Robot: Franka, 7 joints.
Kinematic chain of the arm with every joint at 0, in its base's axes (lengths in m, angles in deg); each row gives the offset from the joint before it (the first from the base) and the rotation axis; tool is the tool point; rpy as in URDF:
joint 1: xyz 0 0 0.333 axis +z
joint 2: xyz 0 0 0 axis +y
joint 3: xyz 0 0 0.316 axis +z
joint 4: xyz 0.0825 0 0 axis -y
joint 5: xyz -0.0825 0 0.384 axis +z
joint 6: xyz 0 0 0 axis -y
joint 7: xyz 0.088 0 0 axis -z
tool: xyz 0 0 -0.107 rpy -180 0 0
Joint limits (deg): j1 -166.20..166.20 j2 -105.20..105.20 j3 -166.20..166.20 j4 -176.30..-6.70 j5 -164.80..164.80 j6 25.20..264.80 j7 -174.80..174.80
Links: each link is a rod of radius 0.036 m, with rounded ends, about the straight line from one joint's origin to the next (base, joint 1, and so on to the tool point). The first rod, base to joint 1, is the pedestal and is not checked.
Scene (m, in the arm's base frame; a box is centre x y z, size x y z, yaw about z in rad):
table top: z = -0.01
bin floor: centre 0.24 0.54 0 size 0.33 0.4 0.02 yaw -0.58
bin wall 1: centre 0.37 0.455 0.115 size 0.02 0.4 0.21 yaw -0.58
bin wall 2: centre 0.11 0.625 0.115 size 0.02 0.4 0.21 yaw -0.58
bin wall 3: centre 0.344 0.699 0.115 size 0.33 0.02 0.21 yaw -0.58
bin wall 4: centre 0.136 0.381 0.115 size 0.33 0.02 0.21 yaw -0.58
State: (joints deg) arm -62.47 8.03 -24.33 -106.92 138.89 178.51 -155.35
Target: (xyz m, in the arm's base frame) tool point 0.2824 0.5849 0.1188
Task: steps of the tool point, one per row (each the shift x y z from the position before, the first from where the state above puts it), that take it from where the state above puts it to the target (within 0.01 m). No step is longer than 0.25 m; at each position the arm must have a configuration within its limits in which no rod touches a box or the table.
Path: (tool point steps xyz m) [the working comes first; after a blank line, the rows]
Joints at the target: 32.00 54.25 37.10 -95.63 140.12 155.06 -155.35
Straight joint move there: touches bin wall 1.

1: 0.2308 0.0282 -0.0197
2: 0.2040 0.1171 -0.0201
3: 0.1442 0.1891 -0.0179
4: 0.0610 0.2320 -0.0138
5: -0.0322 0.2394 -0.0076
6: -0.1206 0.2105 0.0007
7: -0.1902 0.1499 0.0103
8: 0.0140 0.0090 -0.1282
9: -0.0140 -0.0090 -0.1380

